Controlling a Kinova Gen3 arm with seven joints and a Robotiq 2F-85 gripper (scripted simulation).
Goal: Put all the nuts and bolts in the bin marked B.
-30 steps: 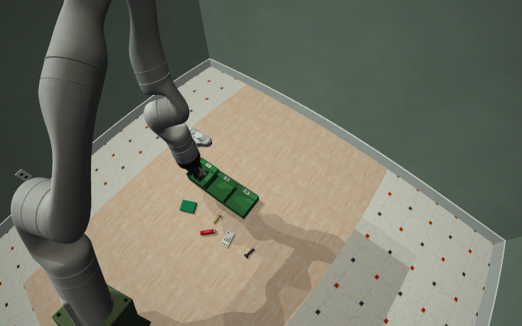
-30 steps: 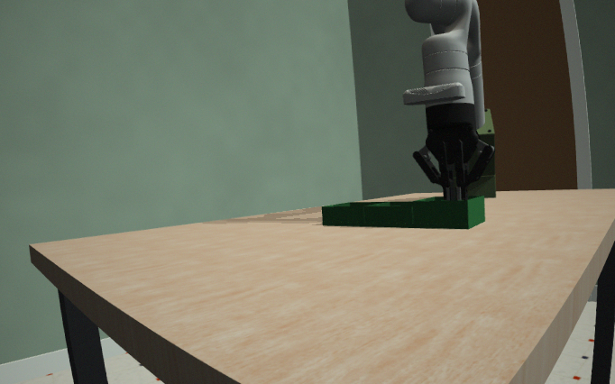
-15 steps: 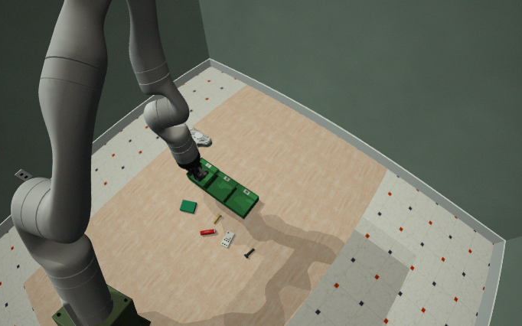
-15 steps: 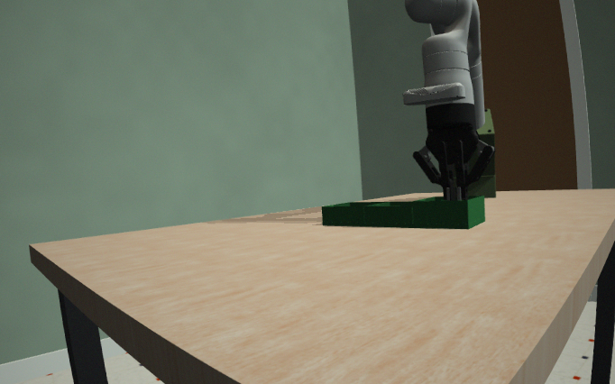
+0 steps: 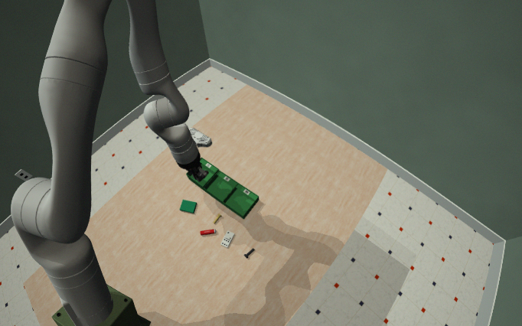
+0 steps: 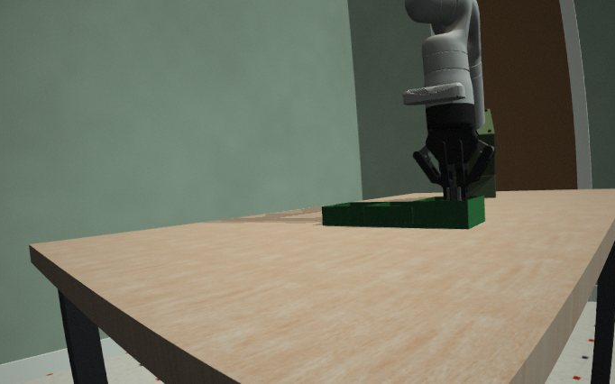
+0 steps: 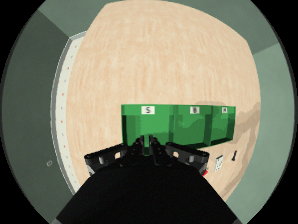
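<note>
Right now the black bolt is 5 cm behind my hand, 31 cm to the right of it and 3 cm below it. Round my hand: brass bolt: 4 cm behind, 15 cm to the right, 3 cm below; then flat green block: 9 cm behind, 5 cm to the right, 3 cm below; then green bin: 4 cm ahead, 8 cm to the right, 2 cm below.
</note>
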